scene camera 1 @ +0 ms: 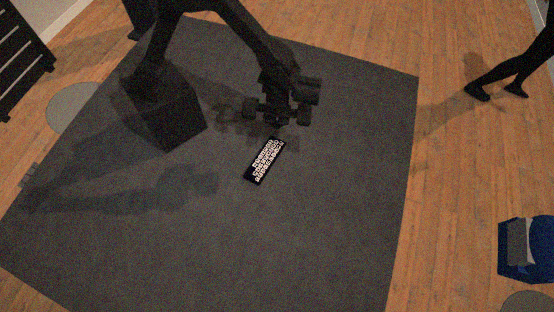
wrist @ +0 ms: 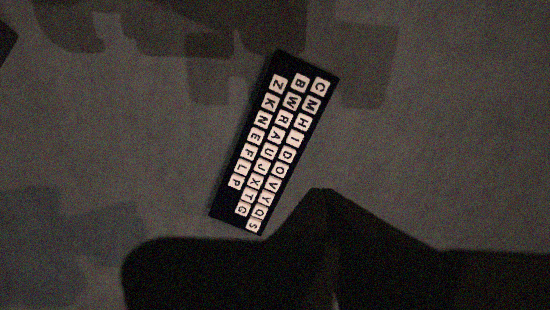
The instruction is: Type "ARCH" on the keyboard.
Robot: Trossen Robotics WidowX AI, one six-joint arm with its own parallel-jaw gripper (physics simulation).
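Places are measured from the arm's base along level axes (x ahead, y left, z up), in metres.
Pixels of known places: gripper, fingertip midpoint: (scene camera 1: 276, 128) (wrist: 319, 198); arm's base, link origin: (scene camera 1: 150, 96).
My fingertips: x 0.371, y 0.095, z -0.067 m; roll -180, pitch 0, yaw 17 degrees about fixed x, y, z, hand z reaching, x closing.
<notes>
Ahead of a thing's pixels: the offset from my fingertips to its top centre. Level surfaces: height alone.
A small black keyboard @[0.144 m down, 0.021 m back, 0.040 m right] (scene camera 1: 265, 161) (wrist: 274, 142) with cream keys lies slanted on the dark mat. Its letters show sideways in three rows in the wrist view. The A key @[0.144 m down, 0.019 m back, 0.018 m right] (wrist: 275, 134) and the R key @[0.144 m down, 0.017 m back, 0.001 m right] (wrist: 283, 119) sit next to each other in the middle row. The C key @[0.144 m down, 0.004 m ahead, 0.037 m left] (wrist: 319, 87) is at the upper right end, and the H key @[0.144 m down, 0.001 m ahead, 0.002 m left] (wrist: 302, 121) is beside R in the outer row. My gripper (scene camera 1: 276, 121) (wrist: 319, 198) is shut and empty. It hangs above the mat, apart from the keyboard. No key is covered by the fingers in the wrist view.
The dark mat @[0.162 m down] (scene camera 1: 320, 240) lies on a wooden floor (scene camera 1: 450, 175). The arm's dark base block (scene camera 1: 172, 122) stands left of the keyboard. Black legs (scene camera 1: 507, 72) stand at the upper right, a blue object (scene camera 1: 542, 250) at the lower right, and a dark slatted unit (scene camera 1: 17, 55) at the upper left.
</notes>
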